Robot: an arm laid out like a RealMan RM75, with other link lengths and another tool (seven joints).
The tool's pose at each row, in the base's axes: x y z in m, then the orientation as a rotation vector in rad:
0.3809 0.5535 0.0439 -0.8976 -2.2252 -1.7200
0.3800 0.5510 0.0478 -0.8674 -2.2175 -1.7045
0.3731 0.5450 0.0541 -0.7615 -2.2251 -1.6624
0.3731 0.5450 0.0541 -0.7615 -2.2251 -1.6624
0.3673 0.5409 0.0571 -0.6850 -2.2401 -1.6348
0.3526 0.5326 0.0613 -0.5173 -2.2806 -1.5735
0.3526 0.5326 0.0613 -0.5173 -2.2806 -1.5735
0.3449 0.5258 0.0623 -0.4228 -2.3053 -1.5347
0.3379 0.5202 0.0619 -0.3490 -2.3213 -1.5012
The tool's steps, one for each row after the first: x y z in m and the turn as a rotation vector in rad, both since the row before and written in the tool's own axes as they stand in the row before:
0.0018 0.0023 -0.0037 0.0136 0.0261 0.0002
0.0068 0.0002 -0.0088 0.0459 0.0670 -0.0273
0.0000 0.0000 0.0000 0.0000 0.0000 0.0000
0.0053 -0.0016 -0.0054 0.0332 0.0405 -0.0285
0.0128 -0.0064 -0.0099 0.0743 0.0791 -0.0723
0.0000 0.0000 0.0000 0.0000 0.0000 0.0000
0.0065 -0.0050 -0.0063 0.0449 0.0412 -0.0434
0.0058 -0.0054 -0.0042 0.0361 0.0337 -0.0327

